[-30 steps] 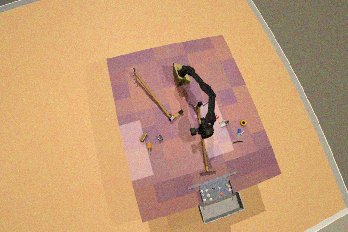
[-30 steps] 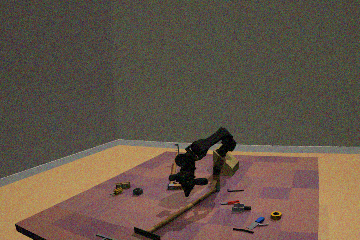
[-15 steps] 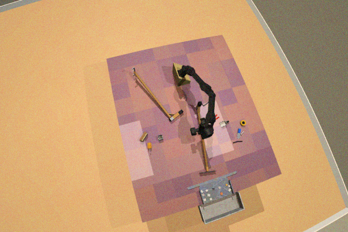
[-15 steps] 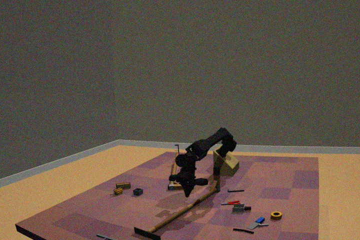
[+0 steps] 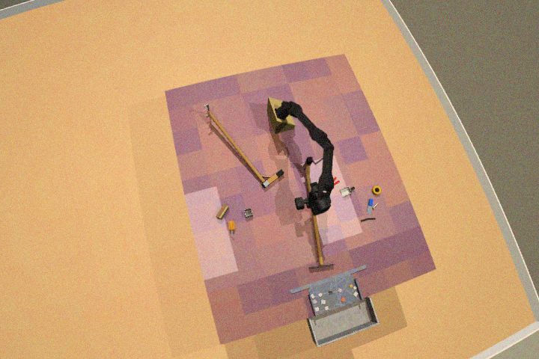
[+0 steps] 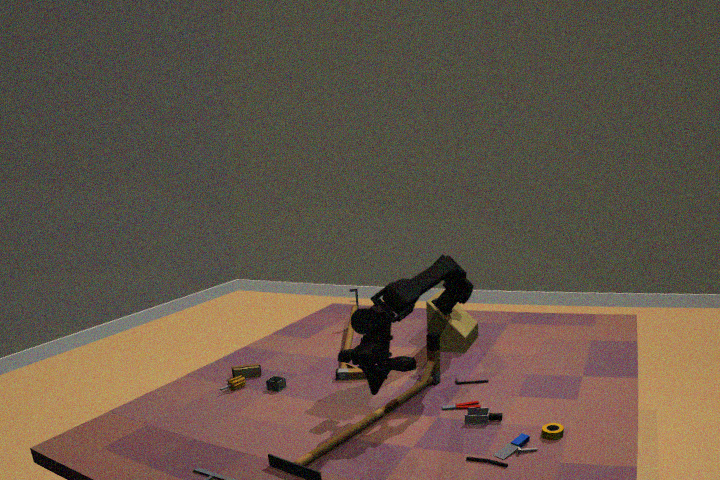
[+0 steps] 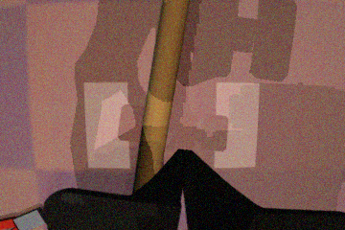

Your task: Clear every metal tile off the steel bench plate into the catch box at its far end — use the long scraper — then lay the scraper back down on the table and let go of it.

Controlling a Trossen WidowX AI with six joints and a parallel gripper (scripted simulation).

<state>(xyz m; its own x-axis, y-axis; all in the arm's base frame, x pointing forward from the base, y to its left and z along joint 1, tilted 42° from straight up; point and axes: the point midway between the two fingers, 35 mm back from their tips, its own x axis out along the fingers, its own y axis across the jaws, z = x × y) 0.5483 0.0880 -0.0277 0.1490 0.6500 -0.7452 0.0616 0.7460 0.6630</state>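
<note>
Now: the long scraper 3 cm ahead of my gripper tip and 2 cm to the left of it. From my gripper tip the other things lie so: grey box 6 cm behind, 34 cm to the right, 5 cm below; yellow tape roll 2 cm behind, 44 cm to the left, 5 cm below; blue-handled tool 7 cm ahead, 37 cm to the left, 5 cm below.
</note>
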